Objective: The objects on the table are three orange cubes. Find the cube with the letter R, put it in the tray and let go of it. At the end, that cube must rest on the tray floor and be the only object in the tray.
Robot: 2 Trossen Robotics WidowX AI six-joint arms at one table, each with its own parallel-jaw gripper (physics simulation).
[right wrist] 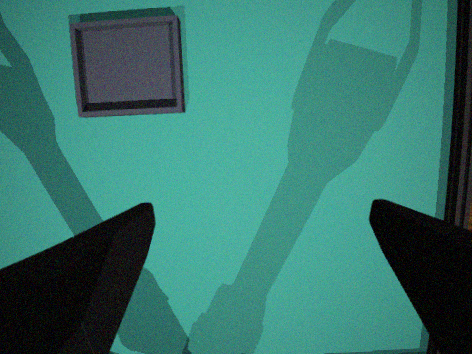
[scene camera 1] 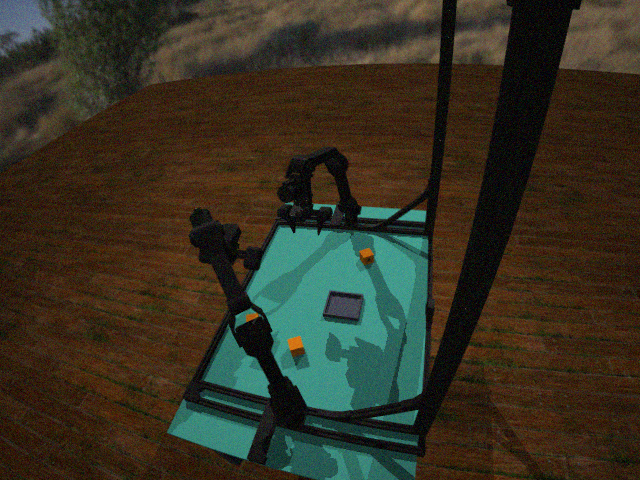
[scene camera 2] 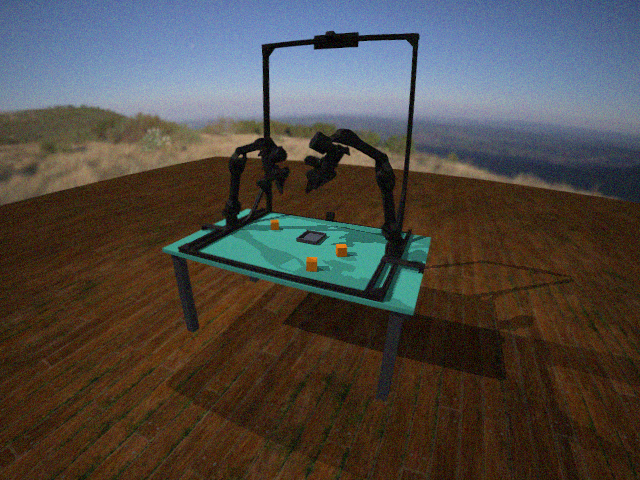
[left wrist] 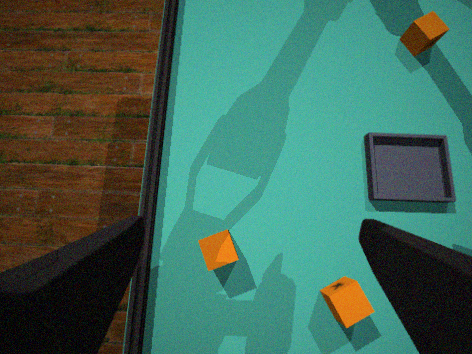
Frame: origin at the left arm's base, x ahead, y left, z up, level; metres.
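Where they show: left gripper, fingertip midpoint: [scene camera 1: 241, 261] [scene camera 2: 310, 191] [left wrist: 253, 227]; right gripper, fingertip midpoint: [right wrist: 262, 211] [scene camera 1: 306, 233] [scene camera 2: 276, 196]; left arm's base at its link origin: [scene camera 1: 295, 416] [scene camera 2: 393, 254]; right arm's base at its link origin: [scene camera 1: 351, 221] [scene camera 2: 232, 225].
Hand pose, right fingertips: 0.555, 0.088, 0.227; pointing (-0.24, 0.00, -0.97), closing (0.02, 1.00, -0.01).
Observation:
Each offset is from my right fingertips to the top centre of the thing, as dx, dy, dz. Level surfaces: height alone.
One orange cube {-0.324, -0.023, -0.201} [scene camera 1: 295, 346] [scene camera 2: 341, 250] [left wrist: 347, 302] has a dark letter on a side face, too blurred to read surely. A second cube {-0.259, +0.164, -0.201} [scene camera 1: 251, 317] [scene camera 2: 311, 264] [left wrist: 218, 250] shows no letter; the left arm partly hides it in scene camera 1. A third cube {+0.136, -0.192, -0.201} [scene camera 1: 367, 256] [scene camera 2: 275, 224] [left wrist: 424, 34] lies near the right arm's base, its letter not visible. The grey tray {-0.117, -0.143, -0.228} [scene camera 1: 343, 306] [scene camera 2: 312, 237] [left wrist: 410, 172] [right wrist: 129, 65] is empty. My left gripper [scene camera 2: 308, 190] [left wrist: 253, 227] is open, high above the table. My right gripper [scene camera 1: 307, 231] [right wrist: 262, 211] is open and raised too.
A dark frame rail [scene camera 1: 232, 395] [left wrist: 155, 130] runs around the turquoise table {dz -0.245} [scene camera 1: 310, 268]. A tall dark post [scene camera 1: 439, 129] and a thick beam [scene camera 1: 496, 201] rise at its side. Arm shadows fall across the table top.

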